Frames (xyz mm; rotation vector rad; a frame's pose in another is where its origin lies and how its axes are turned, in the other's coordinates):
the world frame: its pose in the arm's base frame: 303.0 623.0 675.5 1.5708 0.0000 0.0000
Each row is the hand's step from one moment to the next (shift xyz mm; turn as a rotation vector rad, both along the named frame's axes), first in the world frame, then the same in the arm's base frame.
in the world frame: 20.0 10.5 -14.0 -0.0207 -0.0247 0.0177
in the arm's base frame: 20.0 14.0 10.5 -0.0207 -0.0177 -0.0247
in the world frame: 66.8 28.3 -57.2 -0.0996 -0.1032 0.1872
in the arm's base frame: 66.8 57.2 28.3 -0.0996 -0.1872 -0.1032
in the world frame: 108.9 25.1 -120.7 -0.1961 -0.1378 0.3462
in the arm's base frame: 108.9 120.7 25.1 -0.1961 -0.3462 -0.1378
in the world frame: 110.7 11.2 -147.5 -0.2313 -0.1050 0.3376
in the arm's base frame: 110.7 147.5 11.2 -0.2313 -0.3376 -0.1050
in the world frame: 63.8 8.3 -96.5 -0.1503 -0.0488 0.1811
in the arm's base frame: 63.8 96.5 8.3 -0.1503 -0.1811 -0.0488
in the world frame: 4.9 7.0 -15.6 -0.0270 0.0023 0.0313
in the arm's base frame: 4.9 15.6 7.0 -0.0270 -0.0313 0.0023
